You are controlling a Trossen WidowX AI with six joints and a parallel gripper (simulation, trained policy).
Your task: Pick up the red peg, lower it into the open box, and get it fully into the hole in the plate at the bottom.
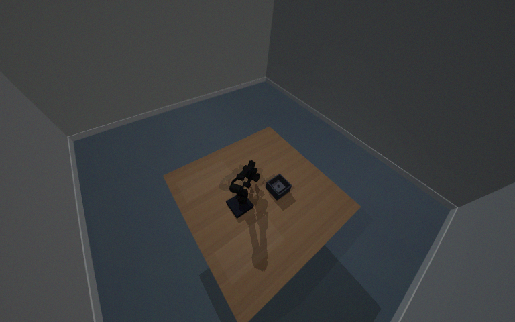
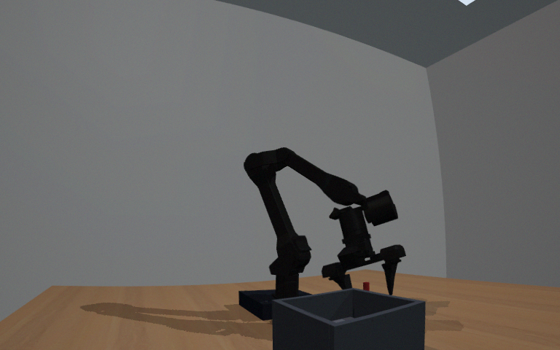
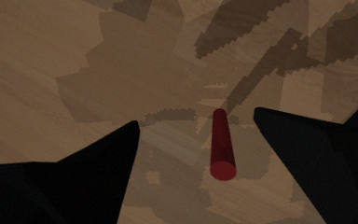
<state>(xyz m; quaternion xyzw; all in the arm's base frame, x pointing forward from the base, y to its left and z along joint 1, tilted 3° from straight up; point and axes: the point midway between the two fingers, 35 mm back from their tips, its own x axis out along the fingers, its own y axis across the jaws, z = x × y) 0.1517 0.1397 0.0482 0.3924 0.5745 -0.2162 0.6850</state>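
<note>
The red peg lies 2 cm behind my gripper tip. Also, from my gripper tip: dark box 19 cm ahead, 16 cm to the right, 2 cm below; plate 19 cm ahead, 16 cm to the right.
</note>
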